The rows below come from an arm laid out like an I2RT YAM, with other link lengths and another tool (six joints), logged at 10 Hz.
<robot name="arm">
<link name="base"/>
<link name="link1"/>
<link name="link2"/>
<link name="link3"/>
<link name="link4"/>
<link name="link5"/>
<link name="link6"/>
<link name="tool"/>
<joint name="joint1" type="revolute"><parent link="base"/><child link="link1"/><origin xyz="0 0 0.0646"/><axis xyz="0 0 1"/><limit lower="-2.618" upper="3.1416"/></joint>
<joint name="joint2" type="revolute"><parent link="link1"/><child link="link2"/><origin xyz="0.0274 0.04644 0.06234" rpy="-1.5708 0 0"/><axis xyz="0 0 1"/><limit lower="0" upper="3.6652"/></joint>
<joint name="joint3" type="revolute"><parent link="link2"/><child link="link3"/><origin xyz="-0.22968 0 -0.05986" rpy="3.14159 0 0"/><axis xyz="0 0 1"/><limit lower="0" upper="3.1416"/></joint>
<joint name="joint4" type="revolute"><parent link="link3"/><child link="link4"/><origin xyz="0.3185 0.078 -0.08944"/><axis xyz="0 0 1"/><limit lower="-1.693" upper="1.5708"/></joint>
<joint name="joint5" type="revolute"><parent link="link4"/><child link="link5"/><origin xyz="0.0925 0.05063 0.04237" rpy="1.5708 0 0"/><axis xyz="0 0 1"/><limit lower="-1.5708" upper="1.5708"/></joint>
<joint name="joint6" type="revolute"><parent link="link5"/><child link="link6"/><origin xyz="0.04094 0 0.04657" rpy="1.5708 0 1.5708"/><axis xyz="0 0 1"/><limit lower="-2.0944" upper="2.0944"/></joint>
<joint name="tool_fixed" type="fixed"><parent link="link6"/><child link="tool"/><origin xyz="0.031 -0.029 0.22" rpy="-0.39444 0 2.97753"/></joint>
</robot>
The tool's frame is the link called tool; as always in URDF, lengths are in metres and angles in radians.
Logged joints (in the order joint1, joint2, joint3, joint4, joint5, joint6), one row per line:
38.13, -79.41, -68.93, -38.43, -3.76, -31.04
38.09, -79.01, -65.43, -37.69, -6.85, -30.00
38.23, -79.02, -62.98, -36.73, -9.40, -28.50
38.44, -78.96, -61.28, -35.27, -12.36, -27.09
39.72, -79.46, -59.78, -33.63, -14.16, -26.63
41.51, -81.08, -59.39, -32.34, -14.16, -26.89
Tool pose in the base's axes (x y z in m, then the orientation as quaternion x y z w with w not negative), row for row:
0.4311, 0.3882, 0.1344, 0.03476, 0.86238, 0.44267, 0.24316
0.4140, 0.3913, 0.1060, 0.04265, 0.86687, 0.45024, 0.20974
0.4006, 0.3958, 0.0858, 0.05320, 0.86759, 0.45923, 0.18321
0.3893, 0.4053, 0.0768, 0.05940, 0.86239, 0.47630, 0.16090
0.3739, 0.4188, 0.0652, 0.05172, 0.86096, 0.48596, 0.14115
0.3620, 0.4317, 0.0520, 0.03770, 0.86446, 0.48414, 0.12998
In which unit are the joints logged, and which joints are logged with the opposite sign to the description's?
The joints are logged in degrees. Opposite sign: joint2, joint3.
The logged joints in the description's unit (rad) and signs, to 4 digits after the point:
0.6655, 1.3860, 1.2031, -0.6707, -0.0656, -0.5418
0.6648, 1.3790, 1.1420, -0.6578, -0.1196, -0.5236
0.6672, 1.3792, 1.0992, -0.6411, -0.1641, -0.4974
0.6709, 1.3781, 1.0695, -0.6156, -0.2157, -0.4728
0.6932, 1.3868, 1.0434, -0.5870, -0.2471, -0.4648
0.7245, 1.4151, 1.0366, -0.5644, -0.2471, -0.4693

